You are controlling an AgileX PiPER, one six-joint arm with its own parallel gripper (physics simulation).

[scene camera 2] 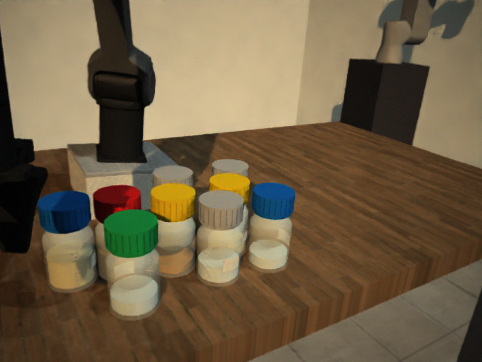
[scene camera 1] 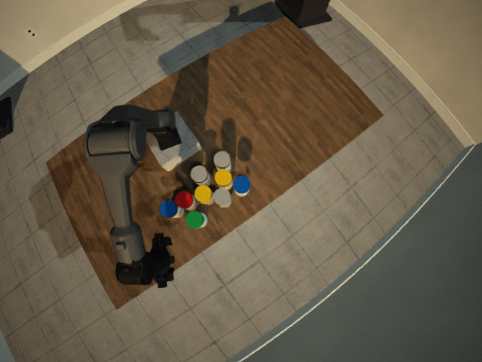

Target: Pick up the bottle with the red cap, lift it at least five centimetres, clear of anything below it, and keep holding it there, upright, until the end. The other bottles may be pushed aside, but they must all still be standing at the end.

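The red-capped bottle (scene camera 1: 184,200) (scene camera 2: 117,202) stands upright on the wooden table top, in the group of bottles. A blue-capped bottle (scene camera 1: 168,209) (scene camera 2: 66,212) stands close on one side, a yellow-capped one (scene camera 1: 203,194) (scene camera 2: 173,202) on the other. A green-capped bottle (scene camera 1: 195,219) (scene camera 2: 131,232) stands in front and partly hides the red-capped one in scene camera 2. My gripper (scene camera 1: 165,261) is open and empty, apart from the bottles, near the table's lower left corner in scene camera 1. In scene camera 2 part of it shows at the left edge.
Three grey-capped bottles (scene camera 1: 222,160) (scene camera 1: 200,174) (scene camera 1: 222,197), a second yellow-capped bottle (scene camera 1: 223,178) (scene camera 2: 229,186) and a second blue-capped bottle (scene camera 1: 242,185) (scene camera 2: 273,200) stand upright beyond. The arm's pale base block (scene camera 1: 192,143) (scene camera 2: 80,172) stands behind the group.
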